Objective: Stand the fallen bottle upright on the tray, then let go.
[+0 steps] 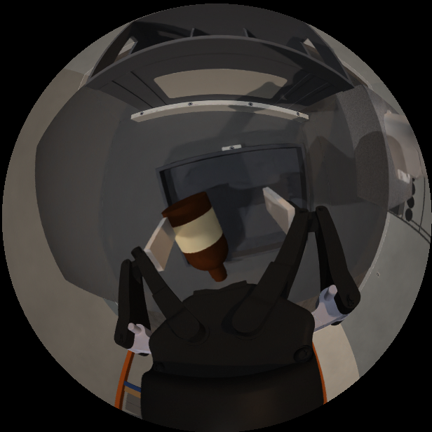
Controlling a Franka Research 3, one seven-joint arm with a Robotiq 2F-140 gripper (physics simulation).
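Note:
A brown bottle [198, 236] with a cream label lies on its side over the left part of the dark tray. Its base points up and left, and its neck points down toward the gripper's body, past the tray's near edge. The dark rectangular tray [304, 172] has a thin raised rim; its near left corner is hidden behind the bottle. My gripper [216, 212] is open wide and holds nothing. The bottle shows between the fingers, close to the left pad and well apart from the right pad. Whether the left pad touches it I cannot tell.
A pale strip [220, 106] with screws runs across the table beyond the tray. A dark open-framed structure [220, 47] stands behind it. A small pale piece [231, 148] sits at the tray's far edge. A grey block-like surface [367, 150] is at the right.

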